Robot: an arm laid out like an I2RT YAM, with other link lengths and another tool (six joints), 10 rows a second.
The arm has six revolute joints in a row. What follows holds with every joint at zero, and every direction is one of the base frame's. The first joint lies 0.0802 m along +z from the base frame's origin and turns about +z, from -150 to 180 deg. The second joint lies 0.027 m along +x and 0.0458 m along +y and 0.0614 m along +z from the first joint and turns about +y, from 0 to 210 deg. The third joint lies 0.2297 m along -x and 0.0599 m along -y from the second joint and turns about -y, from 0 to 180 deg. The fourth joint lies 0.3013 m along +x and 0.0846 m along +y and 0.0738 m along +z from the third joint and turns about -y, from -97 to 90 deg. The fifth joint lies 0.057 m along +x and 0.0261 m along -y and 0.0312 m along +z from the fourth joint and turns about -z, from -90 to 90 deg. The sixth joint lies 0.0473 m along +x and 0.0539 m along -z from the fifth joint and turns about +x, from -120 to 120 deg. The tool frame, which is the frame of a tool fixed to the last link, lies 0.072 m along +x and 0.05 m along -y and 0.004 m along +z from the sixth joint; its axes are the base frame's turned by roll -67.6, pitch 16.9 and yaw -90 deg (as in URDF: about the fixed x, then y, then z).
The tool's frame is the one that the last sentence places.
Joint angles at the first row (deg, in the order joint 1, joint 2, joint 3, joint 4, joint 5, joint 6):
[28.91, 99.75, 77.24, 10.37, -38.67, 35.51]
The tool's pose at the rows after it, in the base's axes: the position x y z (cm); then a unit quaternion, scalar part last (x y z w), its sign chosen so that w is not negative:
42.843 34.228 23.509 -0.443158 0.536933 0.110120 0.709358
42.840 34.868 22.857 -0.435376 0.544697 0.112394 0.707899
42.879 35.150 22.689 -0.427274 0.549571 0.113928 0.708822
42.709 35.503 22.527 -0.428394 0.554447 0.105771 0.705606
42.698 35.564 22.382 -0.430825 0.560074 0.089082 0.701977
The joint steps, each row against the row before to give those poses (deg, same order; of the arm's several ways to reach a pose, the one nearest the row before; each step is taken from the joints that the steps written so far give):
[1.05, 1.50, 1.59, 0.00, 1.49, 0.87]
[0.80, 1.14, 0.10, 1.49, 1.23, 1.59]
[0.35, 0.44, 0.00, 1.14, 0.79, 1.32]
[0.79, 0.35, 0.52, -0.95, 1.67, -0.35]
[0.62, 0.27, 0.62, -1.59, 2.28, -1.06]

